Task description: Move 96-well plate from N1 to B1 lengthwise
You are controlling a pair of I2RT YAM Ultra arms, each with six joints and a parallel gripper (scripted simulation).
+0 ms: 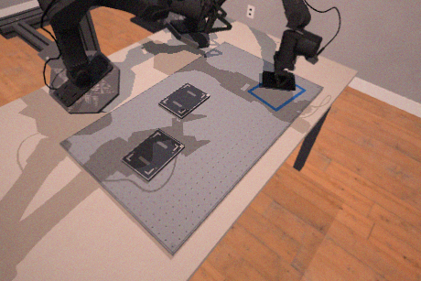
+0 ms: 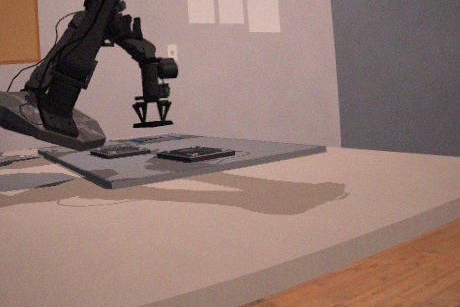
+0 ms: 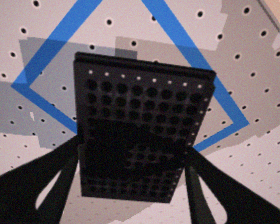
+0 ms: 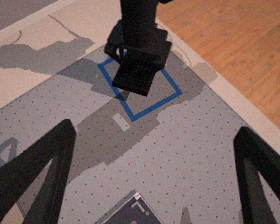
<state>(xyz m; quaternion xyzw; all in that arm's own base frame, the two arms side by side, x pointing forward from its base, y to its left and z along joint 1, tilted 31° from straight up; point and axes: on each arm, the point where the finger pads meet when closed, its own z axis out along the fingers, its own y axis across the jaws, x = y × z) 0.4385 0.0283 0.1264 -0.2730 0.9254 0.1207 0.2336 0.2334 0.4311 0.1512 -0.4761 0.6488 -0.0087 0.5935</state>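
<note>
My left hand is 10 mm above the black 96-well plate. Round my left hand: dark nest: 550 mm to the right, 130 mm behind, 60 mm below.
</note>
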